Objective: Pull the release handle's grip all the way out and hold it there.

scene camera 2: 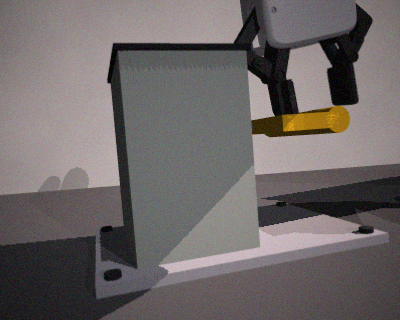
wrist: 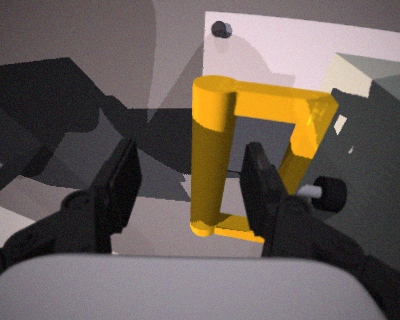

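The yellow release handle (scene camera 2: 310, 122) (wrist: 272, 102) is a rectangular loop on the side of a grey-green housing (scene camera 2: 190, 150) (wrist: 380, 145). Its thick round grip (scene camera 2: 340, 120) (wrist: 212, 150) is the outer bar, standing clear of the housing. My gripper (scene camera 2: 315, 108) (wrist: 191, 160) is open and empty, pointing down over the handle. In the wrist view the grip appears between the two fingers, closer to the right finger, which appears over the loop's opening. In the scene view one fingertip meets the handle's top edge; whether it touches or is slightly inside the loop is unclear. The other is beyond the grip and slightly higher.
The housing has a black top lid (scene camera 2: 180, 47) and stands on a white base plate (scene camera 2: 300, 242) (wrist: 300, 50) with black bolts (scene camera 2: 366, 229) (wrist: 219, 29) at its corners. A black knob (wrist: 331, 193) on a light stem is beside the right finger in the wrist view.
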